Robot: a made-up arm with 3 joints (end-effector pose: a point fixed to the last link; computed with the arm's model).
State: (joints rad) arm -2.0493 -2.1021 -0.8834
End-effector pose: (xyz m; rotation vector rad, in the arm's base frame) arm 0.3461 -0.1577 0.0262 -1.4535 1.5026 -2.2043
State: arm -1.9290 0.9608 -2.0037
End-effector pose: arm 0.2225 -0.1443 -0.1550 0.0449 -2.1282 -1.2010
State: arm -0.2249 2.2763 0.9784
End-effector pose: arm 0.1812 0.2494 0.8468 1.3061 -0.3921 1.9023
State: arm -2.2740 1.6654 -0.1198
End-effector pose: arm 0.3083 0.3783 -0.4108 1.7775 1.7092 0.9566
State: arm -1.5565 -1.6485 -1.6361
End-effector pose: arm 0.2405 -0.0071 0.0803 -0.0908 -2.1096 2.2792
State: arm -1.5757 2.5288 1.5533
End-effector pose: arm 0.8954 0.1230 -0.0520 2.5288 0.0090 0.0159
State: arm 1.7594 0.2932 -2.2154
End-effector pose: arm -0.2946 -0.1502 -0.0825 -0.2704 0.4527 -0.1197
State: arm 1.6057 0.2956 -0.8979
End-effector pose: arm -0.3178 -0.0334 0.3485 -0.2866 -0.7026 0.0947
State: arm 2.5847 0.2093 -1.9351
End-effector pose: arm -0.1474 -0.1231 -0.1887 -0.1644 -0.6472 -0.1354
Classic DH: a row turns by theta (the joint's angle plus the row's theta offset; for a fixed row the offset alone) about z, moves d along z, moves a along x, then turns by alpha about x. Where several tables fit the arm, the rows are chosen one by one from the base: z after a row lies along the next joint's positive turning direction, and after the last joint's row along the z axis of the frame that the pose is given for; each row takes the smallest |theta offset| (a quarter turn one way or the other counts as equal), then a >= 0, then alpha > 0; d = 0 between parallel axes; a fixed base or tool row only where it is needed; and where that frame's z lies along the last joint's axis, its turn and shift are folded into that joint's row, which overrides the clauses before.
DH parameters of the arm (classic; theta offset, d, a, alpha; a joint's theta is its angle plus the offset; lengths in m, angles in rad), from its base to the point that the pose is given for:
base (fixed): 0 0.031 0 1.5708
joint 1: 0 0 0.064 -1.5708
joint 2: 0 0.568 0.045 1.5708
joint 3: 0 0.109 0.328 -1.5708
tool (fixed): 0 -0.008 0 0

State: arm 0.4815 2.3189 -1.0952
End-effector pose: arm -0.1122 0.2120 0.2801 -1.6590 0.3082 1.6492
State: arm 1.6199 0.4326 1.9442
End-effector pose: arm -0.8776 -0.1271 0.0366 -0.0966 2.6627 -0.5905
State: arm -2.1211 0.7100 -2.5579
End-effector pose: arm 0.3576 -0.2346 -0.1394 0.1710 -1.5300 -0.7703
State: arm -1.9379 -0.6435 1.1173
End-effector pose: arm 0.7463 -0.2047 -0.4224 -0.6608 0.7914 -0.0286
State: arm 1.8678 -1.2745 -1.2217
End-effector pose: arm -0.2468 -0.1750 -0.0409 1.2939 -0.5551 -0.0337
